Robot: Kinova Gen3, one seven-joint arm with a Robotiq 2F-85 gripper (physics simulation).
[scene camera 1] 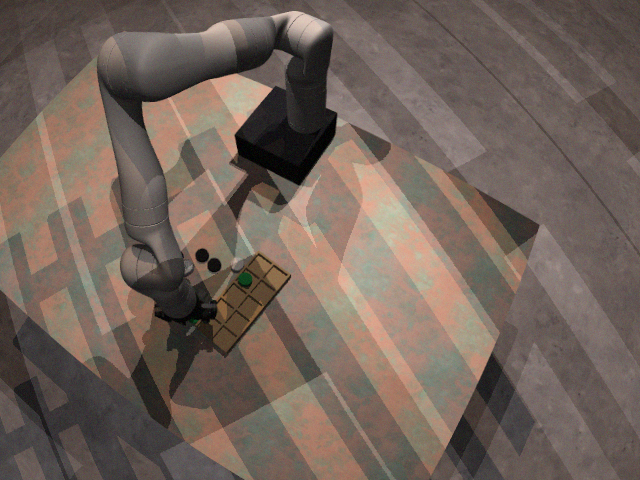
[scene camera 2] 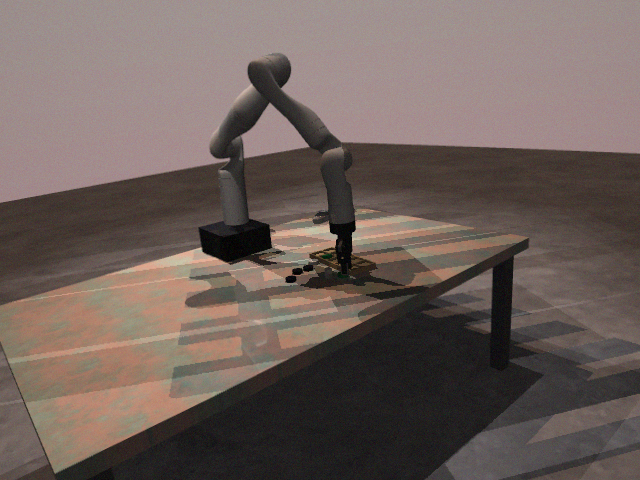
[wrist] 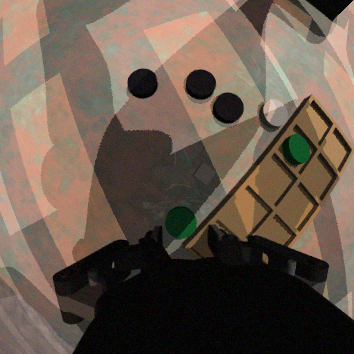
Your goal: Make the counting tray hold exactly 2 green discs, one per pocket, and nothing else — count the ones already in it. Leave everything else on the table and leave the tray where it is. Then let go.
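The counting tray (scene camera 1: 248, 305) (scene camera 2: 364, 263) (wrist: 274, 177) has two rows of square pockets. One green disc (scene camera 1: 245, 279) (scene camera 2: 327, 255) (wrist: 297, 149) sits in a pocket near its far end. Another green disc (scene camera 1: 193, 321) (scene camera 2: 342, 275) (wrist: 181, 222) lies on the table beside the tray's near end, mostly covered by the gripper in the first scene view. My gripper (scene camera 2: 344, 268) (wrist: 184, 234) is partly open and empty, low over this disc. In the wrist view the disc shows just beyond the fingertips, towards the left finger; the right finger overlaps the tray's near end.
Three black discs (wrist: 142, 83) (wrist: 200, 84) (wrist: 228, 107) lie on the table. A pale disc (scene camera 1: 237, 266) (wrist: 274, 113) lies close to the tray's long side. A small grey cube (wrist: 204, 173) lies between the loose green disc and the black discs. The black base block (scene camera 1: 268, 136) (scene camera 2: 235, 240) stands farther back.
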